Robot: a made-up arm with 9 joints. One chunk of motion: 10 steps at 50 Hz.
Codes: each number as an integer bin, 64 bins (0 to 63) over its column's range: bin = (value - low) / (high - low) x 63, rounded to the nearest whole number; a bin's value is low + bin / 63 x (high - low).
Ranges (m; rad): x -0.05..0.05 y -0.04..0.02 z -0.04..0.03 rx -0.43..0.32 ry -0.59..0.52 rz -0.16..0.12
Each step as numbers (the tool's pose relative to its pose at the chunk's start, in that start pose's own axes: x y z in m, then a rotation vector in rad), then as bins.
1 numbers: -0.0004 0.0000 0.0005 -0.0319 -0.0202 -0.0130
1 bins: 31 42 36 33 32 33
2 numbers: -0.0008 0.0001 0.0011 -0.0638 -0.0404 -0.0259
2 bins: 31 42 37 31 31 30
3 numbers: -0.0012 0.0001 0.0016 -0.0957 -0.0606 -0.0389
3 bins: 31 42 37 28 30 27
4 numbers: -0.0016 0.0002 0.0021 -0.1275 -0.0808 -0.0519
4 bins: 30 42 38 25 29 24
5 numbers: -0.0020 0.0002 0.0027 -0.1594 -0.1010 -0.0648
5 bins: 30 42 38 23 28 21
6 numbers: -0.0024 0.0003 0.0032 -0.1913 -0.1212 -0.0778
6 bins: 30 42 39 20 27 18
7 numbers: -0.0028 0.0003 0.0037 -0.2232 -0.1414 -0.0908
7 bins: 30 42 39 17 25 16
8 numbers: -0.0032 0.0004 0.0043 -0.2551 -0.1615 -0.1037
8 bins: 29 42 40 15 24 13
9 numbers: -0.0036 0.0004 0.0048 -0.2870 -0.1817 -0.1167
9 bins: 29 42 40 12 23 10
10 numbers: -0.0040 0.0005 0.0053 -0.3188 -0.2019 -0.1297
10 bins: 29 43 41 9 22 7
